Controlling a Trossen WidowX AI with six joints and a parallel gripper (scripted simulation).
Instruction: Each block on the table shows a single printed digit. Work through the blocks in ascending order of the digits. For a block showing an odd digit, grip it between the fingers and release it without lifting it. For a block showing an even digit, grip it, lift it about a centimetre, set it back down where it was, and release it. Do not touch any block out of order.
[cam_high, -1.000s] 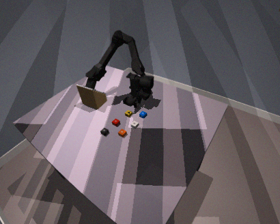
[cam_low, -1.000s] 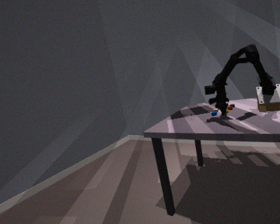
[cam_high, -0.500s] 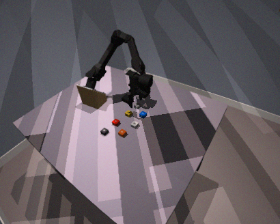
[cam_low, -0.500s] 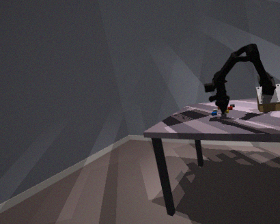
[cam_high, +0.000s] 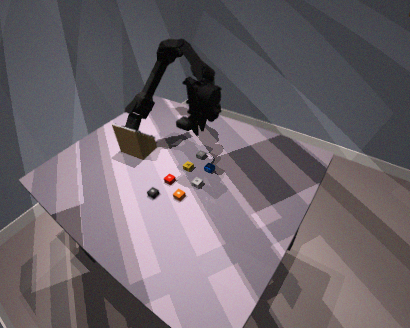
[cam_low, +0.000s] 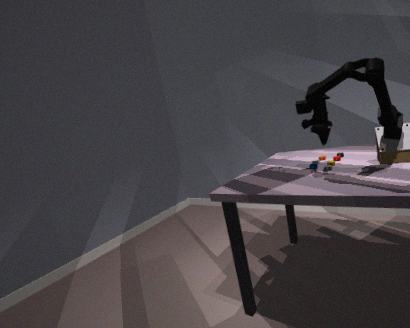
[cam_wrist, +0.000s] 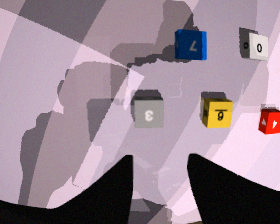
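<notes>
The red block lies 180 mm to the right of my gripper tip and 110 mm below it. Also, from my gripper tip: grey block (110 mm below); then yellow block (80 mm to the right, 110 mm below); then blue block (80 mm ahead, 40 mm to the right, 110 mm below).
</notes>
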